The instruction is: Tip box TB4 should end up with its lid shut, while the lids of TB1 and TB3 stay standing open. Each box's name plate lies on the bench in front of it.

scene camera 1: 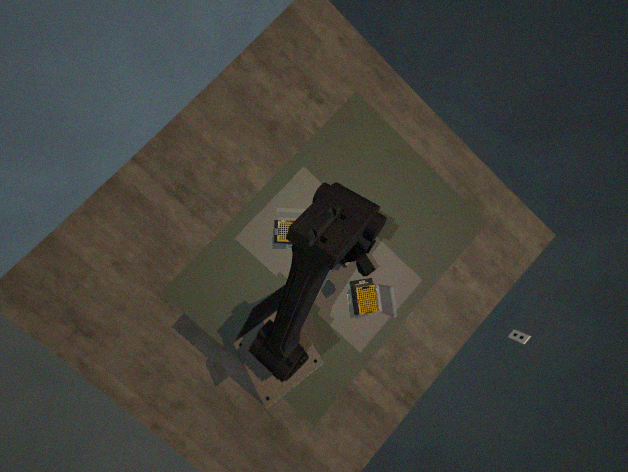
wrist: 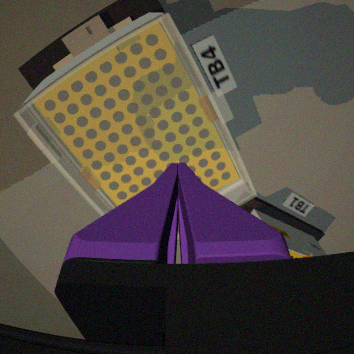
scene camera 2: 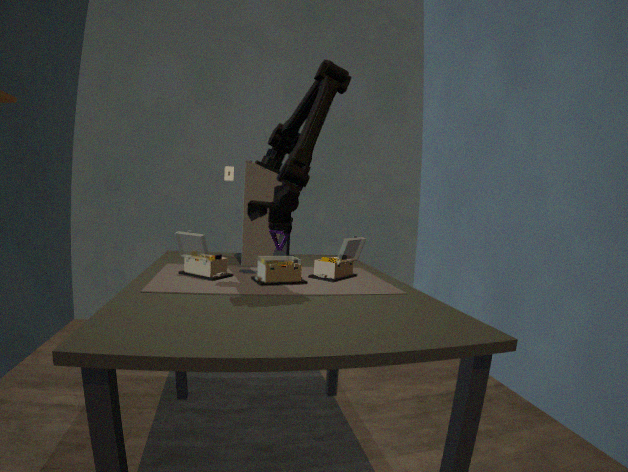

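Pixels of known places: gripper, fingertip midpoint: (wrist: 177,174) (scene camera 2: 279,250); arm's base, link origin: (scene camera 2: 268,170).
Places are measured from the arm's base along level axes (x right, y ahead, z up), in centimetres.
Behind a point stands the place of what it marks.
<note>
Box TB4 (scene camera 2: 279,272) @[x -4.7, y 39.4, z -34.2 cm] (wrist: 117,107) @[x -1.6, y 35.9, z -30.2 cm] is the middle box; its clear lid (wrist: 245,189) @[x -8.5, y 29.9, z -30.2 cm] lies over the yellow insert, but I cannot tell whether it is fully seated. Its name plate (wrist: 214,65) @[x -2.6, y 28.6, z -37.7 cm] lies beside it. TB1 (scene camera 1: 282,231) (scene camera 2: 332,268) has its lid (scene camera 2: 351,248) @[x -28.7, y 31.7, z -26.8 cm] standing open; its name plate (wrist: 299,204) @[x -19.5, y 20.1, z -37.7 cm] shows in the wrist view. TB3 (scene camera 1: 366,299) (scene camera 2: 205,265) has its lid (scene camera 1: 386,300) @[x 24.2, y 35.0, z -28.2 cm] (scene camera 2: 191,243) @[x 23.4, y 36.5, z -26.6 cm] standing open. My gripper (scene camera 2: 279,249) @[x -4.6, y 34.0, z -28.0 cm] (wrist: 177,174) @[x -4.6, y 34.0, z -28.0 cm] is shut and empty, tips pointing down over TB4; contact cannot be told. In scene camera 1 the arm hides TB4 and the fingertips.
The boxes stand on dark bases on a pale mat (scene camera 1: 303,177) @[x -39.4, y 45.4, z -38.0 cm] (scene camera 2: 167,285) @[x 28.6, y 47.2, z -37.9 cm] on the greenish bench (scene camera 1: 395,157) @[x -18.0, y 85.0, z -38.3 cm] (scene camera 2: 304,329) @[x -8.5, y 80.7, z -38.3 cm]. TB1 and TB3 flank TB4, their raised lids standing above box height. The arm's base plate (scene camera 1: 269,391) @[x 4.4, y -9.4, z 2.2 cm] is at the bench's far end in scene camera 2.
</note>
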